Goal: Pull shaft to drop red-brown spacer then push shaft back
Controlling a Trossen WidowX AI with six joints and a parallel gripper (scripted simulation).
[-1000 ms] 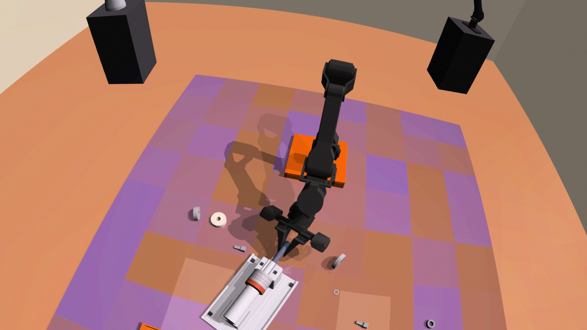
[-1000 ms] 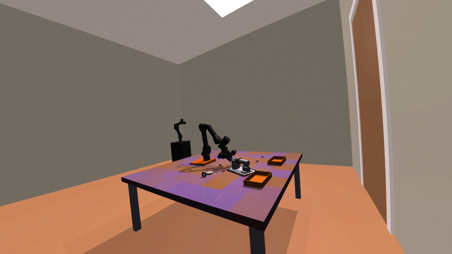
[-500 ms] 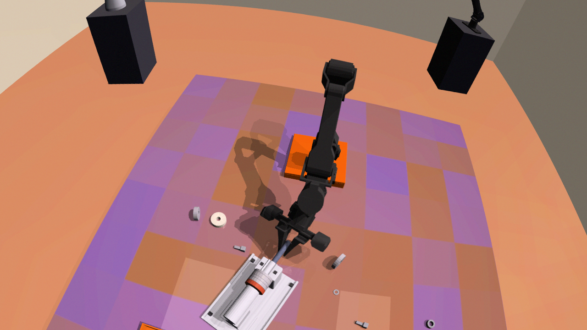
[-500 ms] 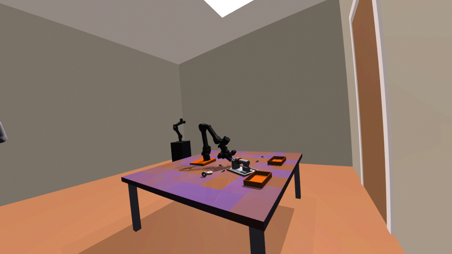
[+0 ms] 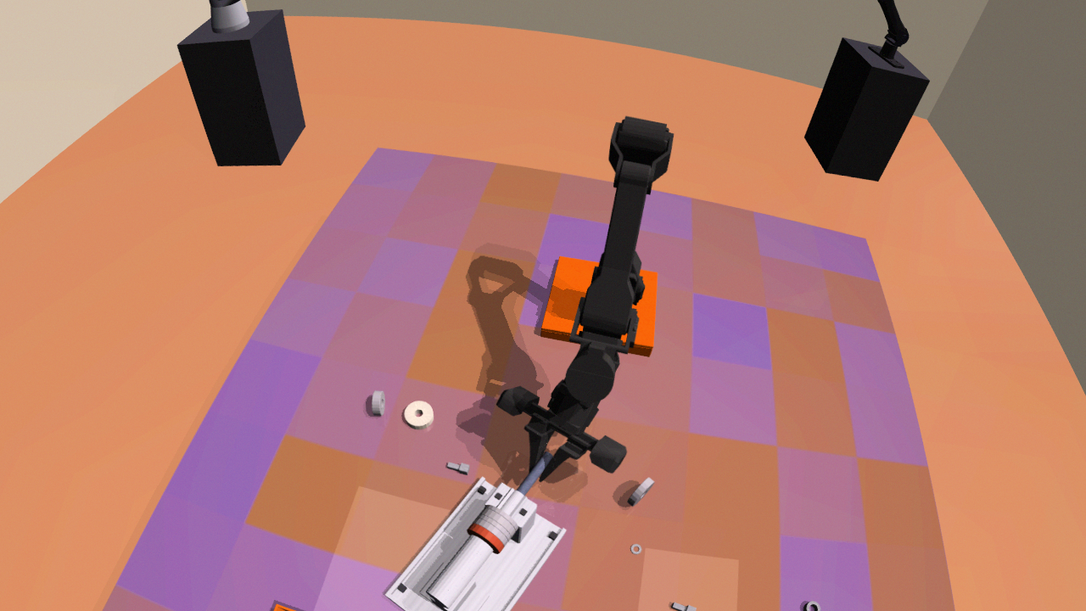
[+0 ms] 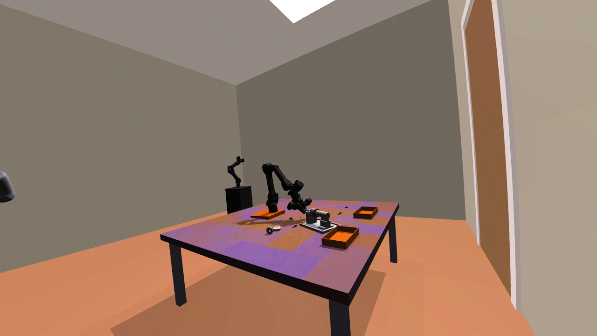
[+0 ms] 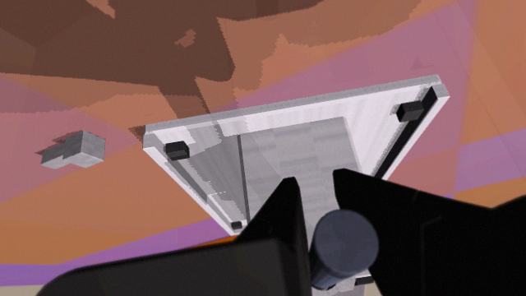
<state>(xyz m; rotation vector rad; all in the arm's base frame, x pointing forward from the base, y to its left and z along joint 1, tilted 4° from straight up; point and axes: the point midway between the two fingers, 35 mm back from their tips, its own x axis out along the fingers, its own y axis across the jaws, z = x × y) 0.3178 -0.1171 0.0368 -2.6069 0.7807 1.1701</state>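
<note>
Now: the blue-grey shaft 5 cm ahead of my gripper tip, 3 cm to the right of it and 2 cm above it. From my gripper tip the other things lie so: red-brown spacer 10 cm ahead, 7 cm to the right, 2 cm above.
</note>
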